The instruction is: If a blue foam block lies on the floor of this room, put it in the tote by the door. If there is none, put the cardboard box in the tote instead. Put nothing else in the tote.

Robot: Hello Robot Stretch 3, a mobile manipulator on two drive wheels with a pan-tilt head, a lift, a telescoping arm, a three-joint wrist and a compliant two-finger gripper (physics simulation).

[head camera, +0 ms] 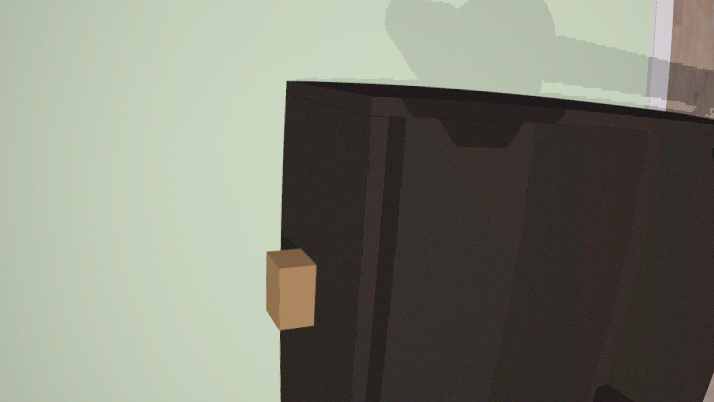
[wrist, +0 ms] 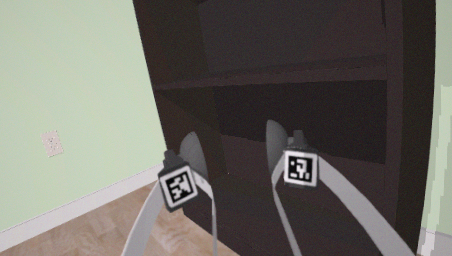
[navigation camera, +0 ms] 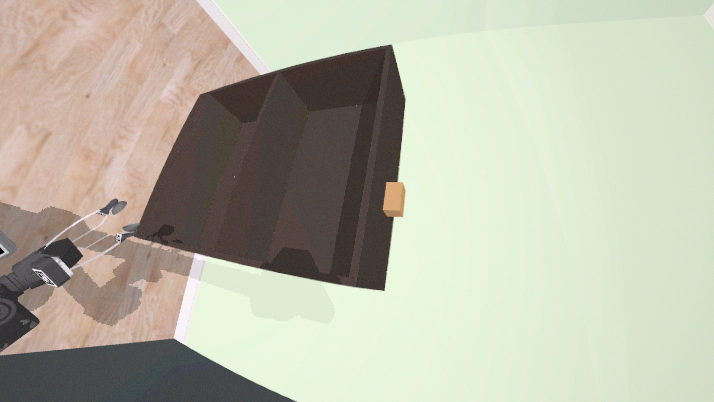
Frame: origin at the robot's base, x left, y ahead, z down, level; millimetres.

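Where they show: gripper, fingertip midpoint: (wrist: 233, 145) (navigation camera: 132, 212).
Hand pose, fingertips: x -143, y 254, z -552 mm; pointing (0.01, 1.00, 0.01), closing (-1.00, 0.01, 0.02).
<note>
Each offset is from my fingertips to the top centre of the thing. Level surfaces: height alone.
A small tan cardboard box @(dz -558, dx -185, dy +420 mm) (head camera: 297, 296) (navigation camera: 394, 199) sits on the top of a dark brown bookshelf (head camera: 325, 190) (navigation camera: 387, 150) (wrist: 420, 100), at the edge beside the wall in these sideways-tilted views. My gripper (navigation camera: 125, 218) (wrist: 233, 145) is partly open, with nothing between its fingers. It is low by the front of the bookshelf, well below and apart from the box. In the wrist view the fingers stand before the shelf's lower compartment. No blue foam block and no tote show in these views.
A pale green wall (head camera: 125, 150) (navigation camera: 550, 200) (wrist: 75, 60) stands behind the bookshelf. Wood floor @(dz +552 mm) (navigation camera: 100, 75) (wrist: 100, 230) lies before it. A large dark panel (navigation camera: 125, 372) fills the navigation view's lower left corner. A wall outlet @(dz +95, dx +848, dy +857 mm) (wrist: 52, 143) is left of the bookshelf.
</note>
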